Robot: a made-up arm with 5 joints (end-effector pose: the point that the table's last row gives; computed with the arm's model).
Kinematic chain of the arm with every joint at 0, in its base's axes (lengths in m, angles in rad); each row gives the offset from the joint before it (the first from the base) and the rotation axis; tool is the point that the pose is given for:
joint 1: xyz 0 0 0.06 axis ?
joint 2: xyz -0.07 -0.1 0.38 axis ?
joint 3: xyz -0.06 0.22 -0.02 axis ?
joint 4: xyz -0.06 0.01 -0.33 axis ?
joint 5: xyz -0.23 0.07 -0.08 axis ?
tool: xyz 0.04 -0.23 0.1
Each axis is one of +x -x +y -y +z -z.
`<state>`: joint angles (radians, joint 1 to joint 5).
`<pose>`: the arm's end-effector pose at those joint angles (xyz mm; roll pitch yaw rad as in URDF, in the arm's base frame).
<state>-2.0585 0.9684 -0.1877 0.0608 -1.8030</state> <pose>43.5 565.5 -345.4 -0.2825 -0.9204 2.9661</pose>
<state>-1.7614 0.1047 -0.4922 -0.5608 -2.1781</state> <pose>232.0 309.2 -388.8 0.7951 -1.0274 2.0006</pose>
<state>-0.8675 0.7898 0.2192 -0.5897 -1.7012</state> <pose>-422.8 660.9 -18.0 -3.0594 -0.7005 -0.2016</pose>
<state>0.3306 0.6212 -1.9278 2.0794 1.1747</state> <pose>-168.4 142.8 56.7 -3.1098 -0.6806 1.7696</pose>
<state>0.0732 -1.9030 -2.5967 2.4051 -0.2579</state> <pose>57.9 -286.3 508.4 -0.2086 0.4402 -2.9536</pose>
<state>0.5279 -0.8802 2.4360 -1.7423 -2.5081</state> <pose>291.2 -68.7 93.5 -1.7162 -0.9532 -2.3473</pose>
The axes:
joint 1: +y
joint 2: +x
joint 3: -z
joint 4: -x
joint 5: -x

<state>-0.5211 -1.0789 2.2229 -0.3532 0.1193</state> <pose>36.6 -175.7 -189.3 1.3600 -0.3104 -2.7364</pose>
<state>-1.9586 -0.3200 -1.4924 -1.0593 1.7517</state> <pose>-211.7 -160.5 -189.0 -2.6376 -0.1923 1.3020</pose>
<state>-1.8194 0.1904 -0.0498 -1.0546 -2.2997</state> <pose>-15.0 528.4 -354.0 0.5865 -1.3083 2.9521</pose>
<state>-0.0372 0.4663 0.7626 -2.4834 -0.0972</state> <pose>-217.9 547.2 253.0 2.9548 0.2874 -0.6990</pose>
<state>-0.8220 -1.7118 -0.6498 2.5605 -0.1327</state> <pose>-453.6 -370.2 -89.0 2.1873 -0.1764 -0.0865</pose>
